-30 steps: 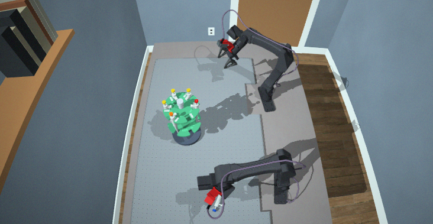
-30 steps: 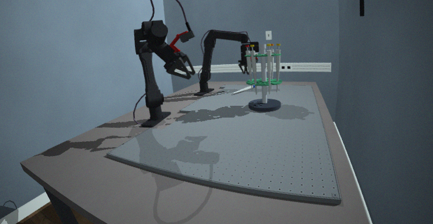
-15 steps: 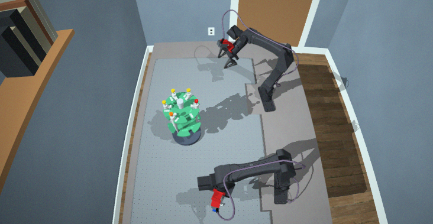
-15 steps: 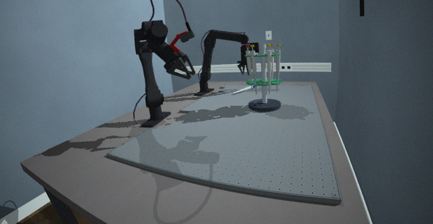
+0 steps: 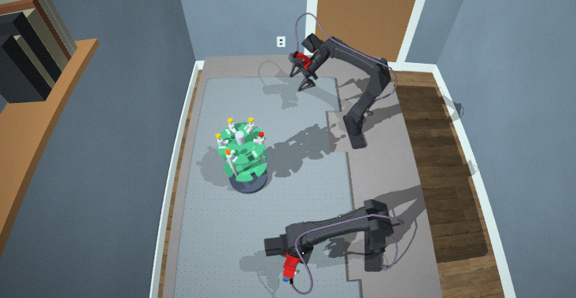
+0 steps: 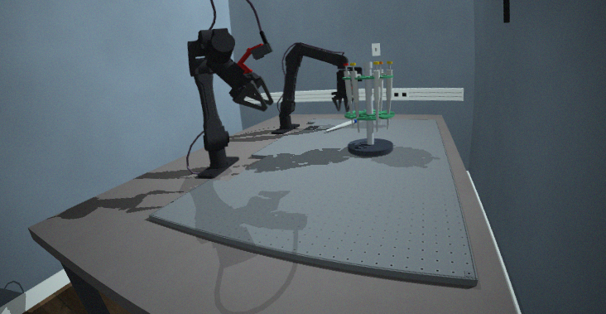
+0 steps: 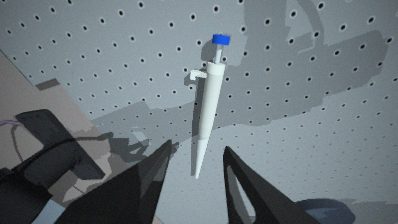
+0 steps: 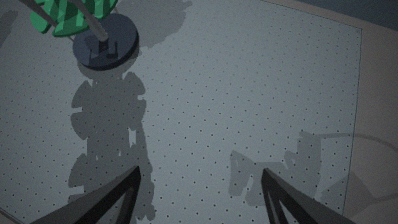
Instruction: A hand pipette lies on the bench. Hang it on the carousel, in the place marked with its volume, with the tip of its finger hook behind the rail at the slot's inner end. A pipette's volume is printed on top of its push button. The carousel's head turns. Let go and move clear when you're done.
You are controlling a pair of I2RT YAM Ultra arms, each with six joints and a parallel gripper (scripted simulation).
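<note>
My left gripper is now 80 mm above the white hand pipette, 20 mm to the left of it and 10 mm past it.
</note>
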